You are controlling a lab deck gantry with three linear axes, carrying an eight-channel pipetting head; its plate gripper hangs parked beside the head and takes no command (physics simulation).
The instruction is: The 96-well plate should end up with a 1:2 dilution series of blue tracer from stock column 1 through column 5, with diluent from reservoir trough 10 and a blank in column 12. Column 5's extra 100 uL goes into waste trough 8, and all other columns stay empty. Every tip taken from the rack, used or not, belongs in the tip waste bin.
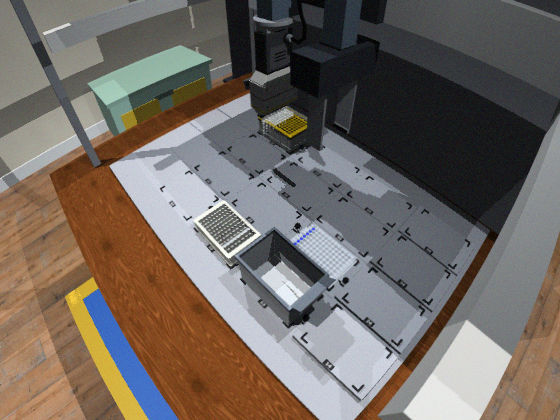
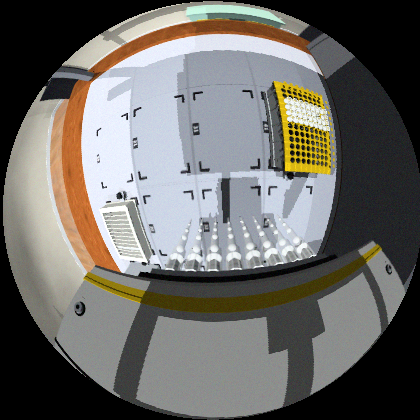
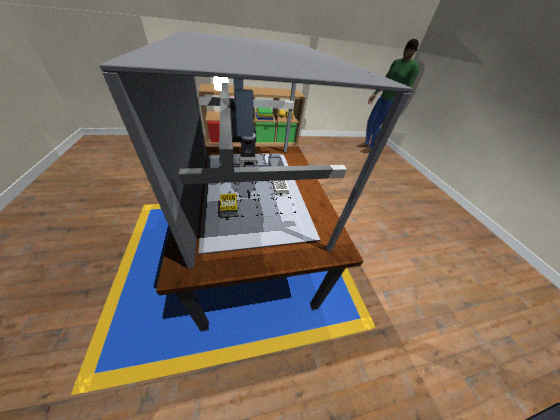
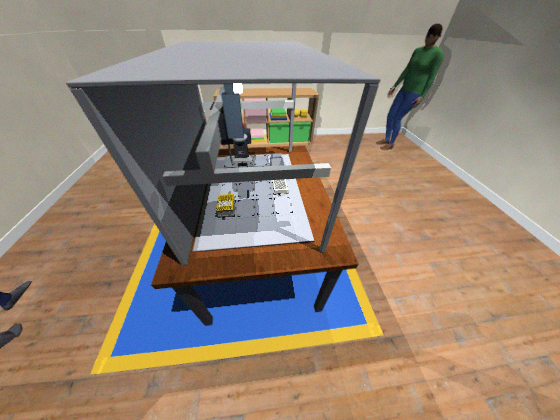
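Note:
The pipetting head [image 1: 272,92] [image 2: 215,360] carries eight tips [image 2: 232,252], above the deck in front of the yellow tip rack [image 1: 292,125] [image 2: 287,164] [image 3: 228,196] [image 4: 225,197]. White tips [image 2: 306,112] fill several rows of the rack; its other holes are empty. The 96-well plate [image 1: 330,252] has one blue column at its left edge; its other wells look clear. The cream reservoir [image 1: 225,227] [image 2: 122,232] stands left of the grey tip waste bin [image 1: 262,290], which has pale shapes inside. Trough liquids cannot be made out. The parked plate gripper [image 1: 331,132] hangs beside the head, fingers apart and empty.
The deck lies on a wooden table [image 1: 165,320] [image 3: 260,265] [image 4: 255,264] inside a grey frame. A grey gantry beam [image 3: 260,173] [image 4: 250,172] crosses over it. A green cabinet [image 1: 150,75] stands beyond the table. A person [image 3: 397,95] [image 4: 417,85] stands right of the table.

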